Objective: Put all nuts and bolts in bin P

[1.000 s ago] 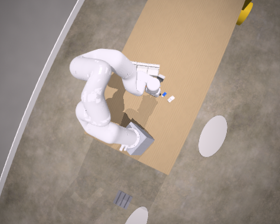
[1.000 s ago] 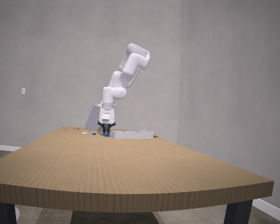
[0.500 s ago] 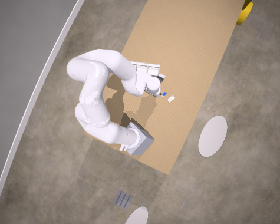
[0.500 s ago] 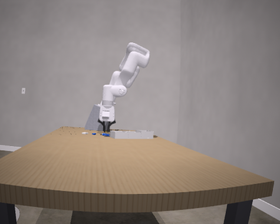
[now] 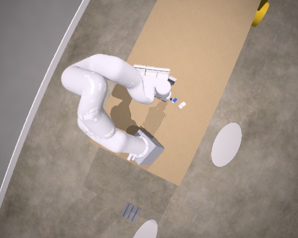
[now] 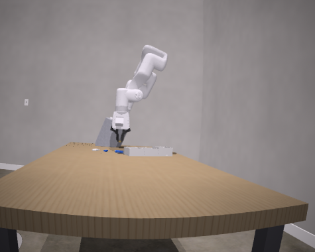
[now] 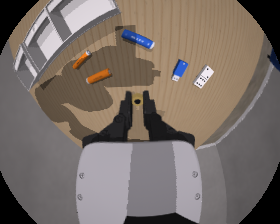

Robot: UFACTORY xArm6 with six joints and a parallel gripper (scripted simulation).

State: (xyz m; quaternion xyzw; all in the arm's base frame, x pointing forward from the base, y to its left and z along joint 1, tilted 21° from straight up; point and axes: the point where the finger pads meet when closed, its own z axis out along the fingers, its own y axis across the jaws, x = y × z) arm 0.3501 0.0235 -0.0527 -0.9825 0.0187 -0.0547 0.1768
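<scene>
The bin lies 130 mm ahead of my hand, 150 mm to the left of it and 60 mm below it. The rest, counted from my hand: long blue stick: 80 mm ahead, 10 mm to the right, 70 mm below; blue usb stick: 20 mm ahead, 80 mm to the right, 70 mm below; brass-coloured fastener: 20 mm below.
</scene>
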